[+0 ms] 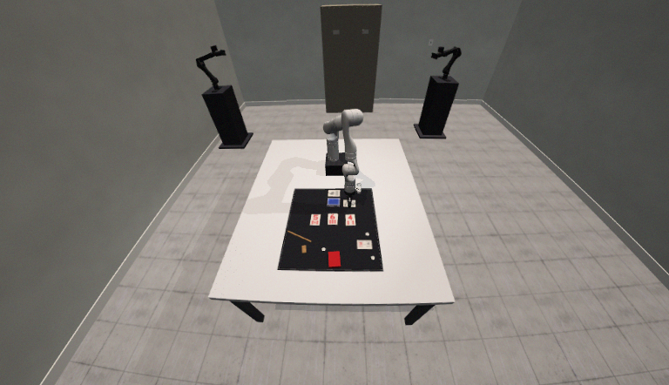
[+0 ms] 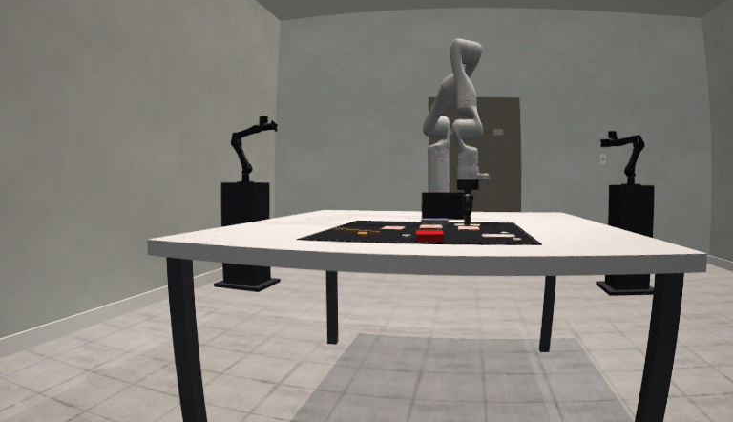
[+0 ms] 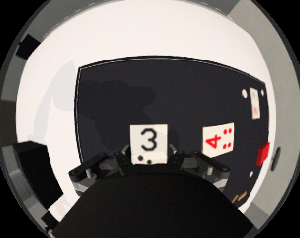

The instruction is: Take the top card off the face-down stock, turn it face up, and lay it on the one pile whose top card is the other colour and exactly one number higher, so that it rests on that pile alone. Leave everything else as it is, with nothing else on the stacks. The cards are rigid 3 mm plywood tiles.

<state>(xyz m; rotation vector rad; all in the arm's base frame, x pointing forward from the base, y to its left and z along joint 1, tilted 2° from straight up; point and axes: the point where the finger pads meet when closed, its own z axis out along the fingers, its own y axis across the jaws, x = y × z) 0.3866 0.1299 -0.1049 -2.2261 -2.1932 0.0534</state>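
Right now my hand is 170 mm short of the black mat, 120 mm to the left of it and 30 mm above it. Also, from my hand: wooden stick: 280 mm ahead, 320 mm to the right, 10 mm below; then blue-backed card: 10 mm below; then black 6 card: 90 mm behind, 110 mm to the right, 10 mm below.
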